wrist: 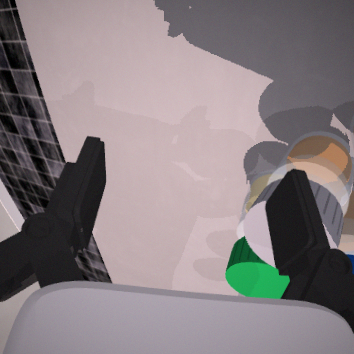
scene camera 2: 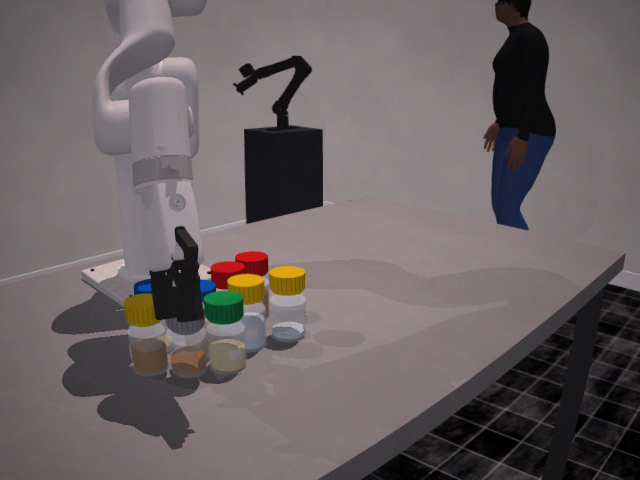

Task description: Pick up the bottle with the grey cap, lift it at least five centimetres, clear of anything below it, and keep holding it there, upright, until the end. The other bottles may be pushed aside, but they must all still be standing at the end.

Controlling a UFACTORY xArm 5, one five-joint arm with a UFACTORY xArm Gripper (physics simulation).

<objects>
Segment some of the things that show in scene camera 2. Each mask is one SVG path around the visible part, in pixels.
My gripper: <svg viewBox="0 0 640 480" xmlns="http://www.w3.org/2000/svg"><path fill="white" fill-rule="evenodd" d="M136 185L134 192L141 194L144 253L146 265L151 275L155 318L157 320L177 318L178 322L204 319L204 310L198 270L204 261L204 251L192 189L194 185L193 180L184 178L163 179Z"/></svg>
A green-capped bottle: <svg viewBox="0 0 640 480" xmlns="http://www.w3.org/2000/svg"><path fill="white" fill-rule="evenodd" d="M212 292L204 297L205 317L208 320L205 329L209 368L218 374L237 374L244 371L248 366L245 325L241 320L244 315L243 296L234 291Z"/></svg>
A dark-yellow-capped bottle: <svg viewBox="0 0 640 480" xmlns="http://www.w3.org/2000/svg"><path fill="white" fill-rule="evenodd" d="M133 295L124 300L126 320L130 324L127 334L133 371L138 375L147 377L164 374L170 368L165 327L161 320L155 318L152 294Z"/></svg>
</objects>
